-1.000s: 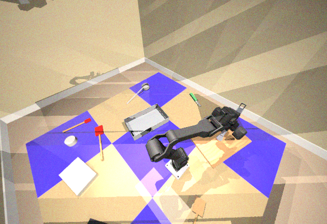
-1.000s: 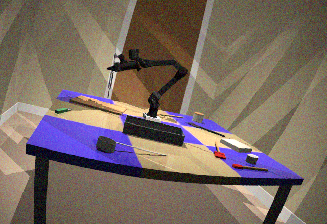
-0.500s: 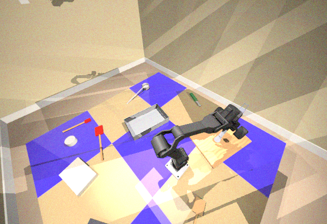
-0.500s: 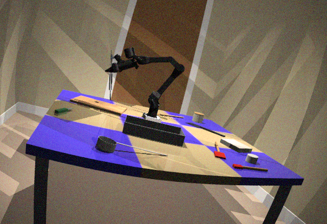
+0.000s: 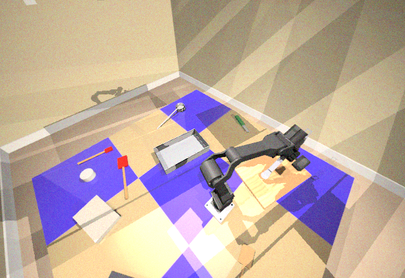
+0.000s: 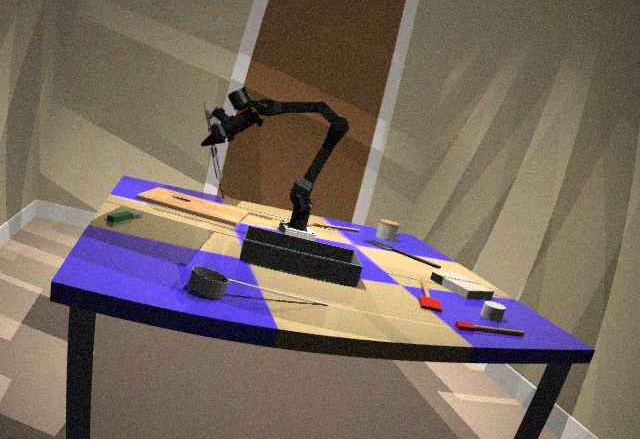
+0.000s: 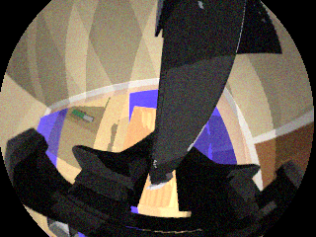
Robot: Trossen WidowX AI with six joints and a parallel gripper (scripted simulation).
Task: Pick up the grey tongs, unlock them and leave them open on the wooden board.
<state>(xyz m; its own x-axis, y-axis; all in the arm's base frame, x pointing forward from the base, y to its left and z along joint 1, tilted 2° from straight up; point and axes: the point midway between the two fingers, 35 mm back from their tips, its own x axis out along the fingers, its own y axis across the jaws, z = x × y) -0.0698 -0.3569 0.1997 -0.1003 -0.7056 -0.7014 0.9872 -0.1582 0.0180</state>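
The wooden board is 21 cm below my gripper tip, 2 cm to the left of it and 1 cm ahead of it. The rest, counted from my gripper tip: roasting tin 46 cm ahead, 35 cm to the left, 19 cm below; then white block 87 cm to the left, 38 cm ahead, 20 cm below; then green tool 39 cm ahead, 21 cm below, 14 cm to the right.
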